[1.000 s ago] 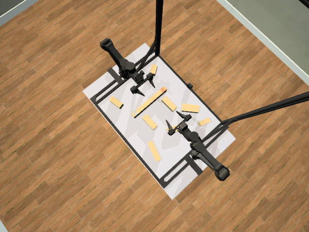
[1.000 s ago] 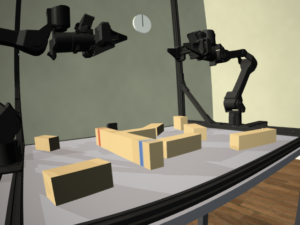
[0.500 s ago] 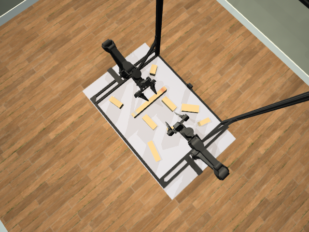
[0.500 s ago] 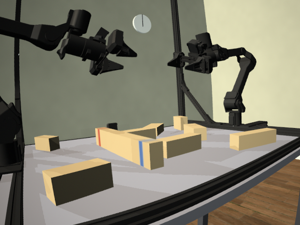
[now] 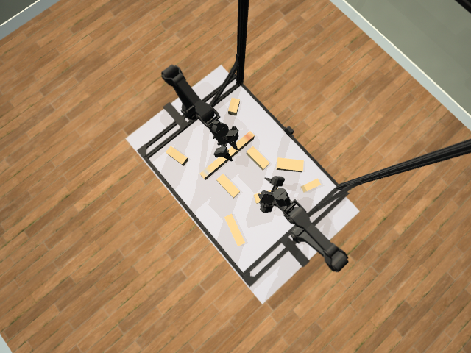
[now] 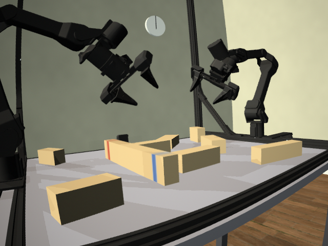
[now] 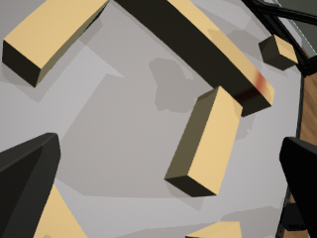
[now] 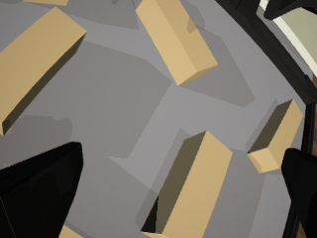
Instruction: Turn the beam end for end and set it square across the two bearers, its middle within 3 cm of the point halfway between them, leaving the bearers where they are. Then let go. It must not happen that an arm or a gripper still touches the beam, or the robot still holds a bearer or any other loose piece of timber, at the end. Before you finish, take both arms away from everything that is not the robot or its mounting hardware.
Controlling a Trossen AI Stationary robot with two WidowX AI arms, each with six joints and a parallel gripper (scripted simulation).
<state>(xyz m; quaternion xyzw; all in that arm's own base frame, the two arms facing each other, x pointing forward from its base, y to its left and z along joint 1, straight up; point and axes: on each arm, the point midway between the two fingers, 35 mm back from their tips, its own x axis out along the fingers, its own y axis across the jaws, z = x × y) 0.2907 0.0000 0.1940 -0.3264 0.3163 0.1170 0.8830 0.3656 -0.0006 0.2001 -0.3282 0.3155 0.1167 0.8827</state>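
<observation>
My right hand is 3 cm to the left of the long beam and 19 cm above it.
</observation>
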